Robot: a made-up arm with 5 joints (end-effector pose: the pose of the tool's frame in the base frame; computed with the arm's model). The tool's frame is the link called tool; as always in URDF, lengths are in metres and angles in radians. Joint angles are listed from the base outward.
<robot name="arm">
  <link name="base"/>
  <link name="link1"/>
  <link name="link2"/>
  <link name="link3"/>
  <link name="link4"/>
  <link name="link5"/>
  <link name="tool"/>
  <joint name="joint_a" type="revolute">
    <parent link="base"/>
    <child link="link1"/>
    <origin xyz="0.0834 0 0.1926" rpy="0 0 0"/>
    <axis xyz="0 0 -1"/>
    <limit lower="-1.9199" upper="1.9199"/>
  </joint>
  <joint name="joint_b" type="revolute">
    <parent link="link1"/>
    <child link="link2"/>
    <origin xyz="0.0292 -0.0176 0.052" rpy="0 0 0"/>
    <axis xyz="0 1 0"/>
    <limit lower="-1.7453" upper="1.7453"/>
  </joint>
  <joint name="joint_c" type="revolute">
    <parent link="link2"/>
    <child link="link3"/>
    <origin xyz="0.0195 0 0.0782" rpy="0 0 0"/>
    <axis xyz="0 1 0"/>
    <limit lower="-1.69" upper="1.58"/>
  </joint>
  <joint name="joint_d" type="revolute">
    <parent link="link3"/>
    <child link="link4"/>
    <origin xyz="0.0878 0 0.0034" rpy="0 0 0"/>
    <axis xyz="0 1 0"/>
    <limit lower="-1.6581" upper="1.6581"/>
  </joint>
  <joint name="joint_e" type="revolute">
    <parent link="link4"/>
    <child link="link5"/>
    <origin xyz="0.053 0.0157 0" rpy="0 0 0"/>
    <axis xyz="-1 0 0"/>
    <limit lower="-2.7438" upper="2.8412"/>
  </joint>
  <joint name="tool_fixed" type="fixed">
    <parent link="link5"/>
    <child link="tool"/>
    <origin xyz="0 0 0" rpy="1.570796 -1.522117 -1.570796"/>
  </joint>
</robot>
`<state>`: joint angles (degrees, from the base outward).
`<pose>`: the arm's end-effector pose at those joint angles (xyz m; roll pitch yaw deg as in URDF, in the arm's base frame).
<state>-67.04 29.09 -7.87 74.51 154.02</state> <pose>0.1484 0.1485 0.2221 2.76 -5.02 -141.85</pose>
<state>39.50 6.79 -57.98 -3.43 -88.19</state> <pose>0.1909 -0.0911 0.4337 144.62 0.57 -128.70</pose>
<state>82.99 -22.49 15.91 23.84 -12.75</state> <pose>0.1004 -0.1538 0.3220 40.77 -66.94 -126.13</pose>
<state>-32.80 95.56 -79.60 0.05 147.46</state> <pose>0.2874 0.1292 0.1821 -63.61 51.65 144.06</pose>
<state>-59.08 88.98 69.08 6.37 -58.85</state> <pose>0.0730 -0.0211 0.1763 -72.43 27.23 -22.68</pose>
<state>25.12 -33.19 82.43 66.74 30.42</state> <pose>0.1183 -0.0184 0.2088 12.73 22.84 5.09</pose>
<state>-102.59 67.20 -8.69 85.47 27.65</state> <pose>0.0602 0.1124 0.1527 30.04 47.21 140.83</pose>
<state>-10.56 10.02 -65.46 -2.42 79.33</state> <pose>0.2186 0.0233 0.4373 -148.57 -7.11 112.02</pose>
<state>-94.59 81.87 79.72 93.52 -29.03</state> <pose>0.0842 0.0136 0.2566 -172.02 12.61 -52.71</pose>
